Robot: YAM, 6 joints.
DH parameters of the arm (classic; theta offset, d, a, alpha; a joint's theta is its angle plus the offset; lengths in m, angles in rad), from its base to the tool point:
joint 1: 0 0.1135 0.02 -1.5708
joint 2: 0 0 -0.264 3.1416
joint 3: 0.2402 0 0.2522 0
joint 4: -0.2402 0 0.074 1.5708
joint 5: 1.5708 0 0 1.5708
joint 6: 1.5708 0.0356 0 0
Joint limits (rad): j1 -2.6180..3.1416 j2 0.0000..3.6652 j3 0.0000..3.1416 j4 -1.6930..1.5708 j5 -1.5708..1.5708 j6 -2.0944..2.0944
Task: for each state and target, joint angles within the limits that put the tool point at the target. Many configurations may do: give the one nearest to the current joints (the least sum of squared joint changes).
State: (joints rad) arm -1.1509 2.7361 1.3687 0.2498 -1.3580 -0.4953
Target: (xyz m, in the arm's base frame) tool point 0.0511 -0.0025 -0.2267
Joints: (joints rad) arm -0.7940 3.5150 0.9710 0.1621 -1.3445 -0.4953
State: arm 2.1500 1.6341 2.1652 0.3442 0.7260 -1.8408
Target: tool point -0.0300 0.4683 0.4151
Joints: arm 1.6870 1.9650 1.8829 0.2647 0.7586 -1.8408
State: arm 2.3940 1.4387 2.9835 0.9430 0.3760 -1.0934
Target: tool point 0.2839 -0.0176 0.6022
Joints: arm 3.0237 1.2883 3.1416 1.1305 0.4639 -1.0934
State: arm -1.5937 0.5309 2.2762 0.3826 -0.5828 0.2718
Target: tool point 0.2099 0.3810 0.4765
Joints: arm -2.0239 0.2750 2.1688 0.3767 -0.6638 0.2718
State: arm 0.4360 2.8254 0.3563 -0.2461 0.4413 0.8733
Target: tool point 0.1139 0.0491 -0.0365
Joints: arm 0.5365 2.3668 0.4746 -0.3425 0.4667 0.8733
